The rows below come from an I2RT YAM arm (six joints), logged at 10 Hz.
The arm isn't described. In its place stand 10 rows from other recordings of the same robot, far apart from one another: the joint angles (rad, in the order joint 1, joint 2, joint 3, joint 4, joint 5, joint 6), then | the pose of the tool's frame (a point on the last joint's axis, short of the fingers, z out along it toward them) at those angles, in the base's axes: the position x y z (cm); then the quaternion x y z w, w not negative.
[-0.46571, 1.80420, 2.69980, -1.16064, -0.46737, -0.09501] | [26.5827, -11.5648, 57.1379, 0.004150, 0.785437, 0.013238, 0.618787]
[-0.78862, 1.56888, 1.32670, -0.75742, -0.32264, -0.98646] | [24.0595, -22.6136, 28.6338, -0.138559, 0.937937, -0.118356, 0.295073]
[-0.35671, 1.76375, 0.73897, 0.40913, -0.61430, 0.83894] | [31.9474, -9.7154, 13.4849, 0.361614, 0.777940, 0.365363, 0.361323]
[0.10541, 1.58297, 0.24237, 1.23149, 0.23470, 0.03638] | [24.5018, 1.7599, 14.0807, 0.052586, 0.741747, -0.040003, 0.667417]
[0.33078, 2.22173, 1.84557, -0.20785, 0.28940, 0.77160] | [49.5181, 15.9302, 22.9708, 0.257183, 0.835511, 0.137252, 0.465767]
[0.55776, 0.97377, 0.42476, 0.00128, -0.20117, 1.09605] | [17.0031, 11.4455, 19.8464, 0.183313, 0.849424, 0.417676, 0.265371]
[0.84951, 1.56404, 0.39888, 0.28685, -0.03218, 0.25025] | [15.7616, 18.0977, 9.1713, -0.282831, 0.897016, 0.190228, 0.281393]
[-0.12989, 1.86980, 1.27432, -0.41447, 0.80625, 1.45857] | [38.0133, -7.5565, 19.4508, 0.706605, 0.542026, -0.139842, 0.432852]
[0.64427, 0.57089, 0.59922, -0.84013, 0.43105, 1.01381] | [10.0282, 5.6728, 24.5923, 0.244578, 0.877361, 0.132610, 0.390940]
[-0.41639, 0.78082, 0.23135, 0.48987, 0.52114, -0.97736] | [15.5099, -8.7972, 21.6295, -0.024926, 0.724712, -0.569058, 0.387743]
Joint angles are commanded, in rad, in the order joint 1, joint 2, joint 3, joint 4, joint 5, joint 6. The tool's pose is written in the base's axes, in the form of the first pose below.
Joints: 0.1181, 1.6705, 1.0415, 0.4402, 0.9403, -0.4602
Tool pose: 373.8, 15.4, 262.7, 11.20, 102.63, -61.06
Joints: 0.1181, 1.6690, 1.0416, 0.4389, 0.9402, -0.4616
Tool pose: 373.5, 15.4, 263.2, 11.13, 102.64, -61.10
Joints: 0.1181, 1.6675, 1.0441, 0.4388, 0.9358, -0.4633
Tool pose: 373.7, 15.5, 264.5, 10.98, 102.49, -60.87
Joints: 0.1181, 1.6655, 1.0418, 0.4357, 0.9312, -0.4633
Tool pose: 373.2, 15.5, 264.1, 10.65, 102.66, -60.72
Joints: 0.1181, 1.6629, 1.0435, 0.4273, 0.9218, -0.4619
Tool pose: 373.1, 15.7, 264.8, 10.16, 102.86, -60.29
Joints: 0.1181, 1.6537, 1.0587, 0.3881, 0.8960, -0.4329
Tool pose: 373.3, 16.3, 269.2, 9.99, 103.22, -58.15
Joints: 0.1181, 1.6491, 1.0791, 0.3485, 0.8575, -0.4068
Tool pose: 374.8, 17.4, 273.6, 9.15, 103.68, -55.47
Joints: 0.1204, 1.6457, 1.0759, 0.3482, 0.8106, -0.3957
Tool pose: 374.9, 19.4, 273.5, 7.53, 103.68, -52.58
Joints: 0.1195, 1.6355, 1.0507, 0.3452, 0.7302, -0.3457
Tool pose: 372.3, 20.8, 267.9, 6.15, 104.23, -46.84
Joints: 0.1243, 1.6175, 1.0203, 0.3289, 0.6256, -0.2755
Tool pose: 367.6, 24.9, 261.8, 4.40, 105.31, -38.90
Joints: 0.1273, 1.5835, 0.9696, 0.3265, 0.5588, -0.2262
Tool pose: 357.6, 26.7, 255.9, 3.65, 106.12, -33.59
